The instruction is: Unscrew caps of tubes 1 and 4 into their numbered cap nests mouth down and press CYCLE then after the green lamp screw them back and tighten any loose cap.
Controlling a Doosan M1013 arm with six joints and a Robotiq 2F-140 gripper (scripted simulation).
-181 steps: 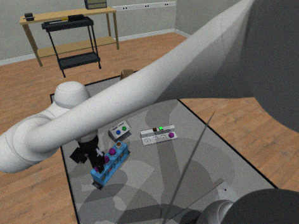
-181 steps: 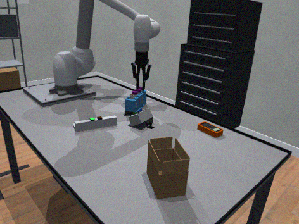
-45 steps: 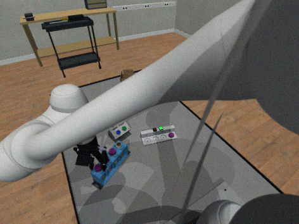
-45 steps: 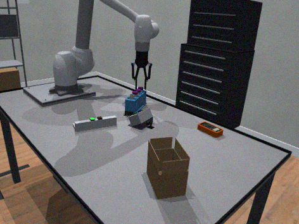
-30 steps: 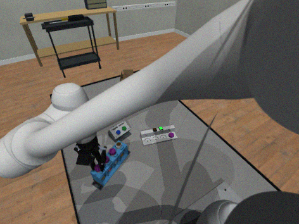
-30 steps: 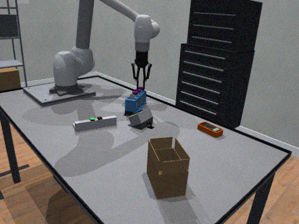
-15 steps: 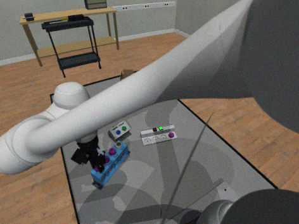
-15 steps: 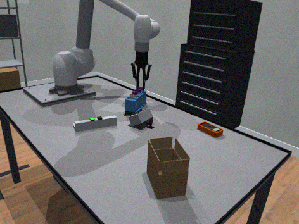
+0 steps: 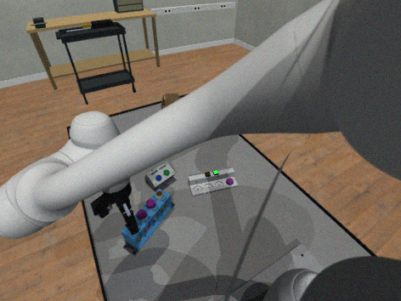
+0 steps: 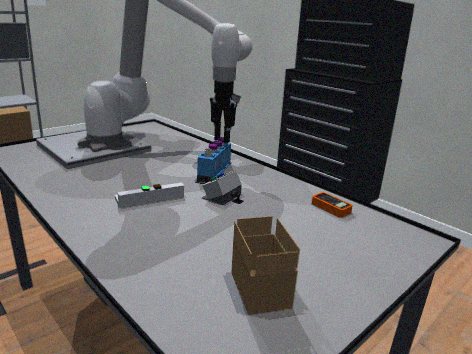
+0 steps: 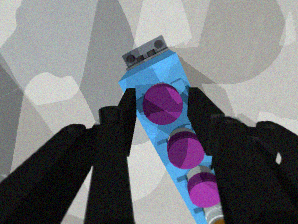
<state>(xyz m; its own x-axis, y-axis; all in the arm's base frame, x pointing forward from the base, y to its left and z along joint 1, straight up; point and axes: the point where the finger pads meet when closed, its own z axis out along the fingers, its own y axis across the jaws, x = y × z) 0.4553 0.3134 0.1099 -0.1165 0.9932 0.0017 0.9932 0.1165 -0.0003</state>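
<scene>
Right now the purple cap is 3 cm below my hand. Also, from my hand: grey key housing (23 cm ahead, 19 cm to the right, 9 cm below); green ready key (22 cm ahead, 21 cm to the right, 7 cm below); blue cycle key (21 cm ahead, 17 cm to the right, 7 cm below).
</scene>
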